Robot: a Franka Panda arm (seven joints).
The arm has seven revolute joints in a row. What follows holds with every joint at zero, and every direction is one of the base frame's. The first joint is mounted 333 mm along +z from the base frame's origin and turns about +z. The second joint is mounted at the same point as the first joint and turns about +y. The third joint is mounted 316 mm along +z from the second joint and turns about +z. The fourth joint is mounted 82.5 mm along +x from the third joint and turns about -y. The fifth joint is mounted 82.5 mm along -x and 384 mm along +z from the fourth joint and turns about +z. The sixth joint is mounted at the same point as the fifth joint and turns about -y. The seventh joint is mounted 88 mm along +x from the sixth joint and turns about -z. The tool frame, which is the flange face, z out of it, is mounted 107 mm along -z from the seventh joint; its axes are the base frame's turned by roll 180, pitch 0 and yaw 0 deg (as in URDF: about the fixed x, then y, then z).
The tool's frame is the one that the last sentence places.
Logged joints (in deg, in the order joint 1, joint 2, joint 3, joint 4, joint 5, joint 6, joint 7), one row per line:
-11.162, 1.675, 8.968, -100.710, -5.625, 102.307, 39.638
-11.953, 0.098, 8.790, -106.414, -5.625, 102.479, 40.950
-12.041, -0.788, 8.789, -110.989, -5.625, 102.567, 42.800
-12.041, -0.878, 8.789, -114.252, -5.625, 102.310, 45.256
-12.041, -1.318, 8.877, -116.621, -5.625, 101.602, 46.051
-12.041, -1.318, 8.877, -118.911, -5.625, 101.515, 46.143
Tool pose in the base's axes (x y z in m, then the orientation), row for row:
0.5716, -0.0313, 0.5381, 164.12, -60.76, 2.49
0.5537, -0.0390, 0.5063, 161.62, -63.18, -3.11
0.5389, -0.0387, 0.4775, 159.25, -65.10, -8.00
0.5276, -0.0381, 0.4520, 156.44, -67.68, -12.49
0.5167, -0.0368, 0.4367, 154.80, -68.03, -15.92
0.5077, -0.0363, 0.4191, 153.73, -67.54, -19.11
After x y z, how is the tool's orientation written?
As a rotation vector, in degrees.
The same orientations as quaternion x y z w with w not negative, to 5 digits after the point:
0.93682, -0.34683, 0.01421, 0.04341
0.92974, -0.36345, -0.01789, 0.05619
0.92252, -0.37712, -0.04634, 0.06777
0.91246, -0.39475, -0.07285, 0.07925
0.90788, -0.39899, -0.09337, 0.08857
0.90547, -0.39781, -0.11256, 0.09588

